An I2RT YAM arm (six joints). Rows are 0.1 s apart.
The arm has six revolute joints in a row. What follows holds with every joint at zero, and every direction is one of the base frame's. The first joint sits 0.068 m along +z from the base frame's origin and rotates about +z. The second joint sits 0.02 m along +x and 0.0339 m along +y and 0.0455 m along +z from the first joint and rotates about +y. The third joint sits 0.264 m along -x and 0.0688 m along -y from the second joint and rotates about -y. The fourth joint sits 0.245 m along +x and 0.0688 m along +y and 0.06 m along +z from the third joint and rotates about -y. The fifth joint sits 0.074 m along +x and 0.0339 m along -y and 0.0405 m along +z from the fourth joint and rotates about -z. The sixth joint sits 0.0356 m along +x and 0.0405 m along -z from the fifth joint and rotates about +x. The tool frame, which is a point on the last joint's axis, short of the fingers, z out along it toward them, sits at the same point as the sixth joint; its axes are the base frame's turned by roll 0, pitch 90 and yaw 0 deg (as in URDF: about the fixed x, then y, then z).
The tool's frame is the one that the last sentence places.
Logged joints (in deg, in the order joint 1, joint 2, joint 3, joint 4, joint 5, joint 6), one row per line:
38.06 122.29 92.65 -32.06 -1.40 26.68
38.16 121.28 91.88 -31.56 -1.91 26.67
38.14 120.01 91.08 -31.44 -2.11 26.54
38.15 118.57 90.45 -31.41 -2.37 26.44
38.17 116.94 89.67 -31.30 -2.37 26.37
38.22 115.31 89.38 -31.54 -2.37 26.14
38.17 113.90 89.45 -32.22 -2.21 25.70
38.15 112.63 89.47 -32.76 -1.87 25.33
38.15 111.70 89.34 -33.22 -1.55 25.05
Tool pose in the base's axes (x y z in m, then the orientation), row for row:
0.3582 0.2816 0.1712 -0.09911 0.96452 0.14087 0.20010
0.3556 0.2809 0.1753 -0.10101 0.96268 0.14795 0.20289
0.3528 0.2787 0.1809 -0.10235 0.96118 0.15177 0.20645
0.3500 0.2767 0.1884 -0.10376 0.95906 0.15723 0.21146
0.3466 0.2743 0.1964 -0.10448 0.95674 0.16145 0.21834
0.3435 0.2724 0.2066 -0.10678 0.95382 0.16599 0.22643
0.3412 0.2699 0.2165 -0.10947 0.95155 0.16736 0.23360
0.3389 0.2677 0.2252 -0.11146 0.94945 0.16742 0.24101
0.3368 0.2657 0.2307 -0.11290 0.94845 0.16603 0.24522
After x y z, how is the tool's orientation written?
As a quaternion, x y z w.
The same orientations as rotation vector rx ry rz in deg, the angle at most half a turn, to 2 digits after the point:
-15.87 154.47 22.56
-16.15 153.95 23.66
-16.34 153.41 24.22
-16.52 152.67 25.03
-16.57 151.74 25.61
-16.86 150.63 26.21
-17.22 149.71 26.33
-17.47 148.81 26.24
-17.66 148.32 25.96

